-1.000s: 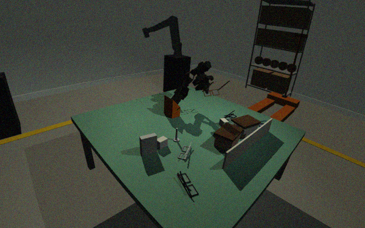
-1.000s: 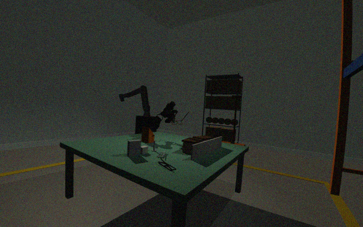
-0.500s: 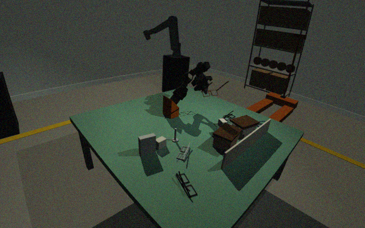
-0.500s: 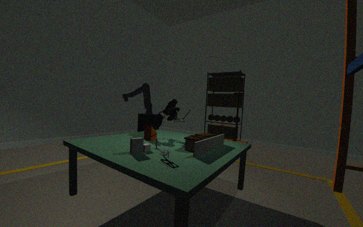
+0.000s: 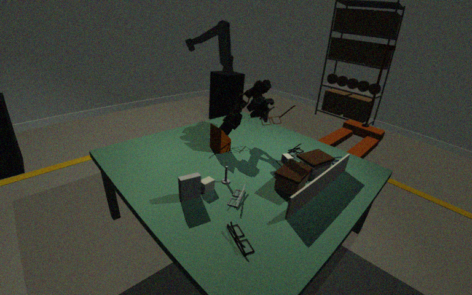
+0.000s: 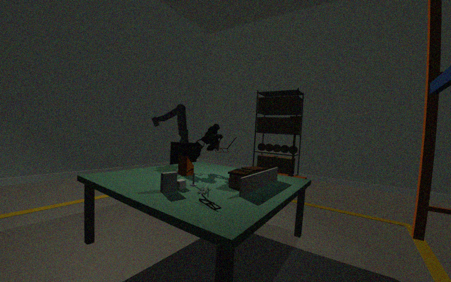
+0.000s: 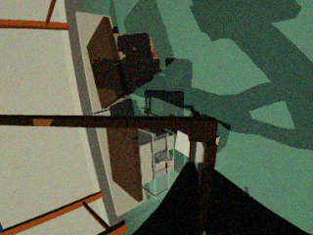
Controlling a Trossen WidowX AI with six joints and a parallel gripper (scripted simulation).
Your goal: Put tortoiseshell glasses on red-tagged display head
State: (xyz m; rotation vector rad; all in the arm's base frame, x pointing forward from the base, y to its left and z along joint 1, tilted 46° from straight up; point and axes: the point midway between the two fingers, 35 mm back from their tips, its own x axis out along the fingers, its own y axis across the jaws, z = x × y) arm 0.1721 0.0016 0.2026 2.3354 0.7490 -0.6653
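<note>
My gripper tip is now 290 mm short of the brown stepped display head, 150 mm to the left of it and 160 mm above it. The rest, counted from my gripper tip: white panel (420 mm ahead, 30 mm to the right, 160 mm below); then small stand (80 mm ahead, 350 mm to the right, 190 mm below).
</note>
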